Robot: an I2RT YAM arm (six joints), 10 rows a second.
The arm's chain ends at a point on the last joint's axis. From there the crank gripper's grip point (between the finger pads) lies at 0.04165 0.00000 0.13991 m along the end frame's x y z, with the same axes.
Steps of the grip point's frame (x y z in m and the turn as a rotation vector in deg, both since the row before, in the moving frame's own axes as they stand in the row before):
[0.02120 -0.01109 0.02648 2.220 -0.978 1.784]
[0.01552 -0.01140 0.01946 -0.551 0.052 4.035]
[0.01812 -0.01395 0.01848 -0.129 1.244 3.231]
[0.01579 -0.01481 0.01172 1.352 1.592 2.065]
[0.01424 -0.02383 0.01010 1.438 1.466 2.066]
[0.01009 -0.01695 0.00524 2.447 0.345 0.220]
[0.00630 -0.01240 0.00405 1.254 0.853 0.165]
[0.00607 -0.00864 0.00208 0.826 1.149 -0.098]
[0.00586 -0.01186 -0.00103 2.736 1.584 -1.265]
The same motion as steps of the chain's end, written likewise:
[0.02353 -0.00692 0.02587 2.220 -0.978 1.784]
[0.01554 -0.01568 0.01952 -0.551 0.052 4.035]
[0.01517 -0.01670 0.01942 -0.129 1.244 3.231]
[0.01189 -0.01309 0.01295 1.352 1.592 2.065]
[0.01064 -0.02190 0.01124 1.438 1.466 2.066]
[0.00924 -0.01114 0.00562 2.447 0.345 0.220]
[0.00422 -0.00947 0.00472 1.254 0.853 0.165]
[0.00327 -0.00656 0.00296 0.826 1.149 -0.098]
[0.00209 -0.00425 0.00036 2.736 1.584 -1.265]

